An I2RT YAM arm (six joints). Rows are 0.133 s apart.
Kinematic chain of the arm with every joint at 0, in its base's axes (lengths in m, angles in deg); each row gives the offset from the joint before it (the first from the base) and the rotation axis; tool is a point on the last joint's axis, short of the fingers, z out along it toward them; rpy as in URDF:
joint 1: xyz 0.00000 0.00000 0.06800 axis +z
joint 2: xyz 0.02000 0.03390 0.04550 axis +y
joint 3: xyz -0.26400 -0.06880 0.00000 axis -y
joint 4: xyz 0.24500 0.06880 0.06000 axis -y
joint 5: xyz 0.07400 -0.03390 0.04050 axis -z
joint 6: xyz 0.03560 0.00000 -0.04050 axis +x
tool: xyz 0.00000 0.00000 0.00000 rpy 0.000 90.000 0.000
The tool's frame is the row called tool.
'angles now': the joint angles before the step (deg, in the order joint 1, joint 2, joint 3, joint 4, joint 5, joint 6). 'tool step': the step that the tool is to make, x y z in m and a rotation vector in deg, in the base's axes. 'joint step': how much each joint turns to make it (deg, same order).
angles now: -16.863 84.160 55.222 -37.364 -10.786 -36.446
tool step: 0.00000 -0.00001 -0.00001 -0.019 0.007 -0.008
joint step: 0.001 0.001 0.000 0.001 0.022 0.000
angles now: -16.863 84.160 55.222 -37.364 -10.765 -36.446
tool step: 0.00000 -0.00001 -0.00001 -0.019 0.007 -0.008
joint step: 0.001 0.001 0.000 0.001 0.022 0.000
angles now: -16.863 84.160 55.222 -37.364 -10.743 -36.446
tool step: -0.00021 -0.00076 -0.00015 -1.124 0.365 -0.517
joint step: 0.000 0.001 0.000 -0.023 1.290 -0.001
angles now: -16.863 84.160 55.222 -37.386 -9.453 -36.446
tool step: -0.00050 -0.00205 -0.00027 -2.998 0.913 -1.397
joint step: 0.001 0.001 -0.001 0.000 3.432 0.022
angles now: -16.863 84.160 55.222 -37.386 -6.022 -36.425
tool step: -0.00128 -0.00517 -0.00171 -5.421 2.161 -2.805
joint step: -0.283 0.306 -0.001 -0.174 6.339 0.001
